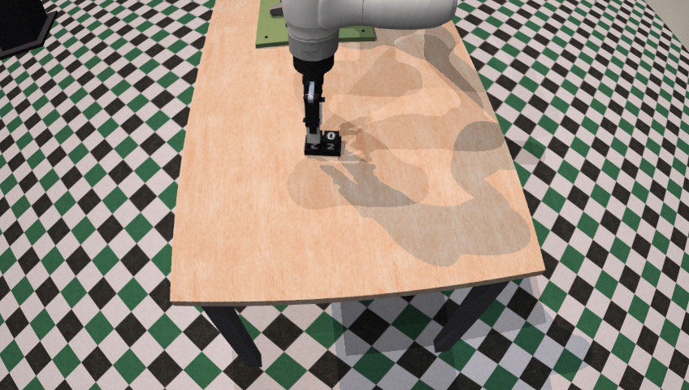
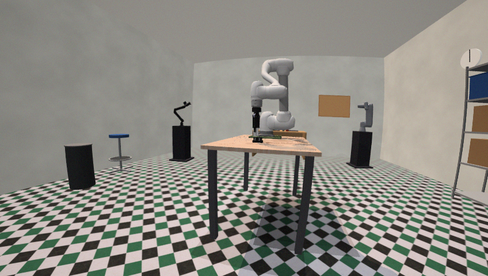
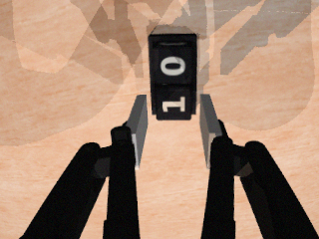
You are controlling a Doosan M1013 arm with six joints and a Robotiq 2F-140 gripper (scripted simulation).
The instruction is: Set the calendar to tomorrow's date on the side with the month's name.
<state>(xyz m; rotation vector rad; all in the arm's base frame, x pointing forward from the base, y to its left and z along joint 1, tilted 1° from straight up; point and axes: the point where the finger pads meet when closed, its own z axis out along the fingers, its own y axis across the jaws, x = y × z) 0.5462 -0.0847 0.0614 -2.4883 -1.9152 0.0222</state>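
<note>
The black cube is 10 mm ahead of my hand, 30 mm to the left of it and 60 mm below it. The rest, counted from my hand: black tray: 20 mm to the left, 70 mm below.
</note>
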